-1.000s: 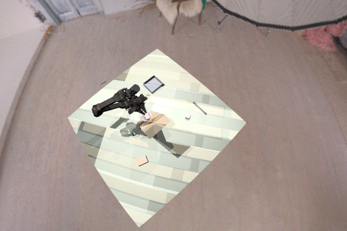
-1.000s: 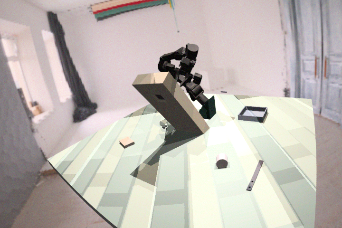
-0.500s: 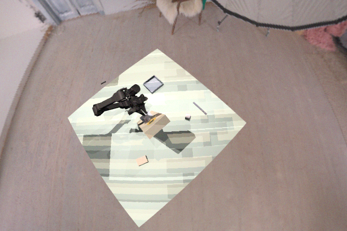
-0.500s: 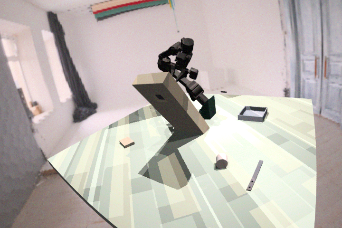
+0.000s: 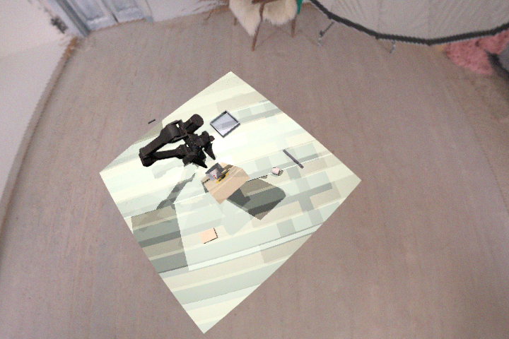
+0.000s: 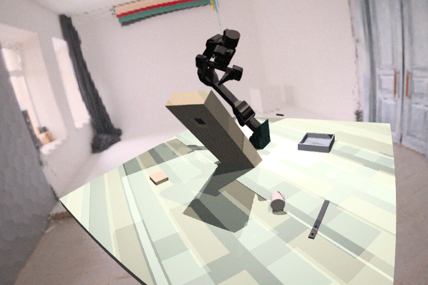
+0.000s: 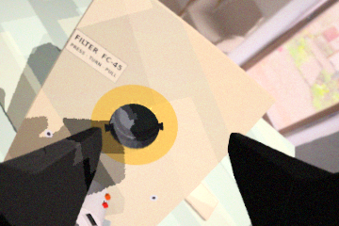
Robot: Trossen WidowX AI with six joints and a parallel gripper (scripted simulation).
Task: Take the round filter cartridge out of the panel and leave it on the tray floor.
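My gripper tip is 20 mm past the round filter cartridge and 160 mm above it. The rest, counted from my gripper tip: small tan block 110 mm ahead, 290 mm to the right, 370 mm below; then grey tray 310 mm behind, 340 mm to the left, 360 mm below.
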